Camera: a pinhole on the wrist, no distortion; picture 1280 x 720 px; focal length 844.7 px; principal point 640.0 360.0 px. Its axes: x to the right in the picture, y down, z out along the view. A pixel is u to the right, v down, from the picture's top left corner.
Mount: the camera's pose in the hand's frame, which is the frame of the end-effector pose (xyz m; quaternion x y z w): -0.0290 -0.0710 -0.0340 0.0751 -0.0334 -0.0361 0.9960
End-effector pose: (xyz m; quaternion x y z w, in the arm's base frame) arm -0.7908 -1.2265 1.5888 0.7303 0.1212 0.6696 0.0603
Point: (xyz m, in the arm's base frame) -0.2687 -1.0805 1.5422
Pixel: 786 450
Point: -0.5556 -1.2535 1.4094
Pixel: 271 688
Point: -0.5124 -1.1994 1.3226
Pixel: 205 465
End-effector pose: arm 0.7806 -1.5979 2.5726 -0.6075 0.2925 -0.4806 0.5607
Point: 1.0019 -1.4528 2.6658
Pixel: 706 471
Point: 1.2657 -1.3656 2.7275
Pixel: 753 442
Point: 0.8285 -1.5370 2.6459
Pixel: 780 473
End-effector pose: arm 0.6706 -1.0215 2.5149 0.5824 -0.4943 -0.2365 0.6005
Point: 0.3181 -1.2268 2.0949
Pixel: 613 72
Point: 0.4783 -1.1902 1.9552
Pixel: outside the picture
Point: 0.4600 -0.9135 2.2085
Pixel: outside the picture
